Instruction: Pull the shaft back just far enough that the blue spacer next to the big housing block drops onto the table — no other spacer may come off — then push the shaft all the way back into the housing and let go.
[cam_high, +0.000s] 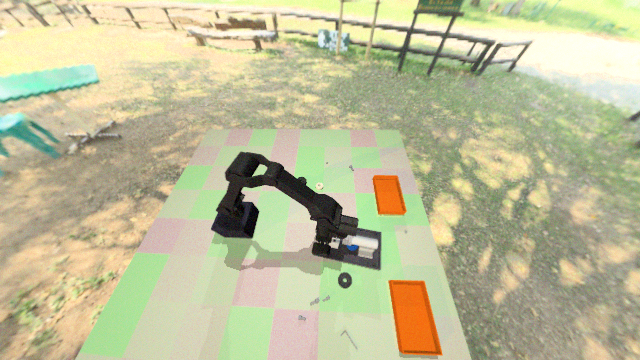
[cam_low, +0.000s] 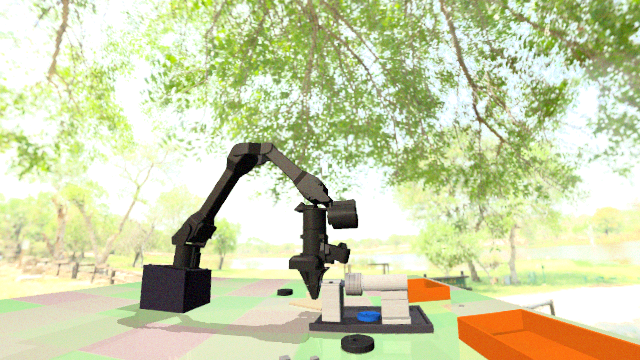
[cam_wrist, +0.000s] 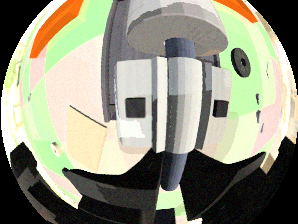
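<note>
My gripper tip is now 6 cm short of the shaft, 2 cm to the left of it and 3 cm below it. Also, from my gripper tip: pale ring: 1 cm behind, 27 cm to the left, 4 cm below; then blue spacer: 11 cm ahead, 3 cm to the right, 4 cm below.
</note>
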